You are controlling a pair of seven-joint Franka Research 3 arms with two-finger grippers.
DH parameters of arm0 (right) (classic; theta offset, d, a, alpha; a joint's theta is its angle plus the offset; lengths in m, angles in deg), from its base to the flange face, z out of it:
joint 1: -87.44 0.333 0 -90
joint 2: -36.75 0 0 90
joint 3: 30.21 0.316 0.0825 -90
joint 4: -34.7 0 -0.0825 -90
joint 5: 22.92 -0.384 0 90
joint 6: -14.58 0 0.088 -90
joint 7: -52.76 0.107 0 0
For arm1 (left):
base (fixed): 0 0 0 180
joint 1: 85.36 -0.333 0 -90
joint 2: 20.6 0 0 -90
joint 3: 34.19 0.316 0.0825 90
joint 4: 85.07 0 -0.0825 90
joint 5: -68.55 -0.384 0 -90
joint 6: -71.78 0 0.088 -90
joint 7: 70.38 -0.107 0 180
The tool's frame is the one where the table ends.
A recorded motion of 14 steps. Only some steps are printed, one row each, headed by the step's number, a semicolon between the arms.
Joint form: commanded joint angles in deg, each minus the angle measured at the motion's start. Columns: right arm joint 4, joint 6, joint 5, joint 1, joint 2, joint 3, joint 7; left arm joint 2, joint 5, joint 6, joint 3, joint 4, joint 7, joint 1.
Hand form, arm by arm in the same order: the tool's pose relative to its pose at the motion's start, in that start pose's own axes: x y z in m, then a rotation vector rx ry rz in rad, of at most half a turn. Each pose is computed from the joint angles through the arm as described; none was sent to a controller.
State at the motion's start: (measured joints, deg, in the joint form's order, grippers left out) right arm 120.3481 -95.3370 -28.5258 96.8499 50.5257 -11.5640 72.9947; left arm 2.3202 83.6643 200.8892 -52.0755 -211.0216 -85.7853 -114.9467
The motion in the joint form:
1: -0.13 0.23 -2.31 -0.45 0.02 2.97 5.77; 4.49 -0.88 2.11 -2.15 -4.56 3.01 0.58
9: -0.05 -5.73 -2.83 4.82 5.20 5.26 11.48; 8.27 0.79 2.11 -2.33 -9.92 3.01 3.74
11: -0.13 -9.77 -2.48 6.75 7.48 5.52 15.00; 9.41 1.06 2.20 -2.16 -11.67 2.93 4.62
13: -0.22 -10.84 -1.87 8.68 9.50 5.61 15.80; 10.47 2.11 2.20 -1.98 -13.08 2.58 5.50
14: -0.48 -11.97 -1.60 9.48 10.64 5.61 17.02; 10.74 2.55 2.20 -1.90 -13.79 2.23 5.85
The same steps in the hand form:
1: -0.0114 -0.0256 0.0009 0.0505 -0.0288 0.0748; -0.0193 0.0266 -0.0031 0.0382 0.0183 0.0034
9: -0.0287 -0.0927 0.0591 0.1102 -0.0680 0.0822; -0.0483 0.0522 0.0067 0.0140 -0.0093 0.0298
11: -0.0308 -0.1122 0.0808 0.1359 -0.0557 0.1202; -0.0579 0.0564 0.0101 0.0107 -0.0181 0.0360
13: -0.0390 -0.1286 0.1043 0.1327 -0.0777 0.1063; -0.0658 0.0611 0.0118 -0.0034 -0.0218 0.0386
14: -0.0403 -0.1353 0.1147 0.1376 -0.0793 0.1185; -0.0698 0.0624 0.0146 -0.0102 -0.0281 0.0418

